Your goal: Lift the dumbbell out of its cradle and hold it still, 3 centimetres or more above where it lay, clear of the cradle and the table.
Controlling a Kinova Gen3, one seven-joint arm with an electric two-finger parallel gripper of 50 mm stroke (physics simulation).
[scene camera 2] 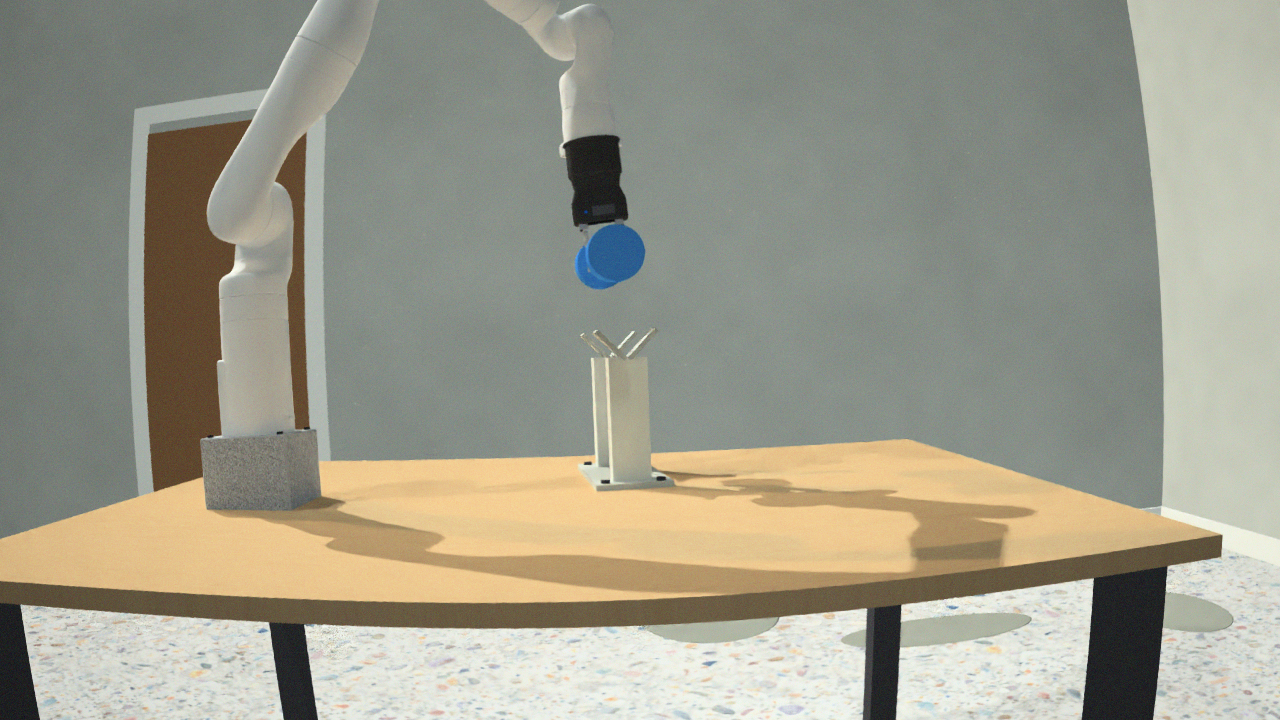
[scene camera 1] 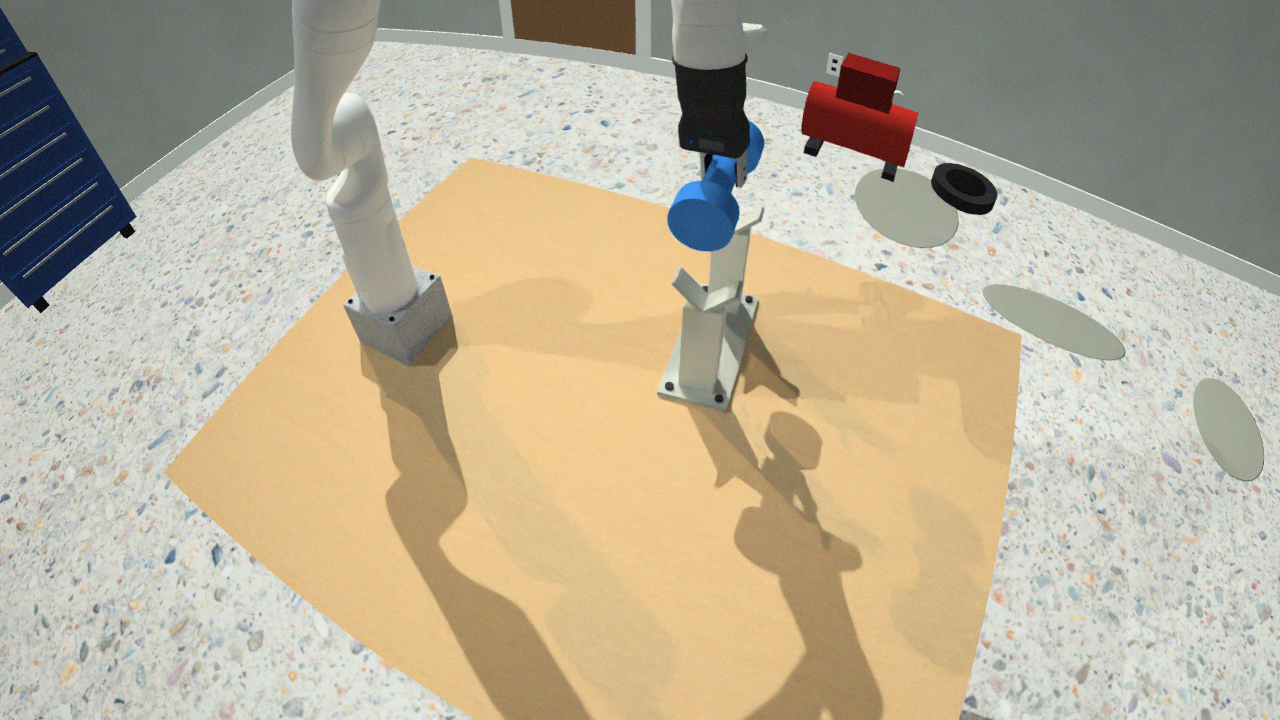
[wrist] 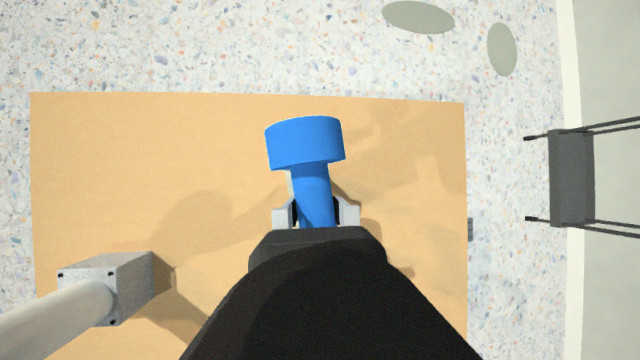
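Seen in the pictures: gripper, between the fingertips: [scene camera 1: 724,179] [wrist: 315,206]; arm's base, origin of its link: [scene camera 2: 261,433] [scene camera 1: 390,292] [wrist: 89,301].
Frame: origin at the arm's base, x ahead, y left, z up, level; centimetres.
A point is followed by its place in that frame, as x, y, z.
Observation:
The blue dumbbell [scene camera 1: 703,214] {46.8, 4.7, 22.8} [scene camera 2: 614,252] {46.2, 4.7, 21.1} [wrist: 306,142] {45.7, 22.0, 25.1} hangs in the air from my gripper [scene camera 1: 723,170] {46.2, 16.2, 20.0} [wrist: 315,206] {46.2, 16.2, 20.0}. My gripper is shut on its handle, with one finger on each side, between the two round heads. In the scene camera 2 view the heads hide most of the fingers, and there is a visible gap between them and the V-shaped rests below. The pale cradle [scene camera 1: 702,349] {47.9, 5.2, 0.6} [scene camera 2: 629,420] {47.4, 5.1, -0.3} stands upright and empty on the table [scene camera 1: 295,429] {-6.8, -24.0, -9.0} [scene camera 2: 501,573] {32.0, -38.7, -8.9}. The dumbbell touches neither the cradle nor the table.
The arm's grey base block [scene camera 1: 402,322] {5.2, -4.0, -0.8} [scene camera 2: 259,470] {1.2, -5.6, -4.0} [wrist: 132,280] {5.7, 1.6, -3.2} stands on the table to the left of the cradle in both scene views. A red compressor [scene camera 1: 859,120], a black tire [scene camera 1: 964,188] and a blue tool cabinet [scene camera 1: 53,170] stand beyond the table.

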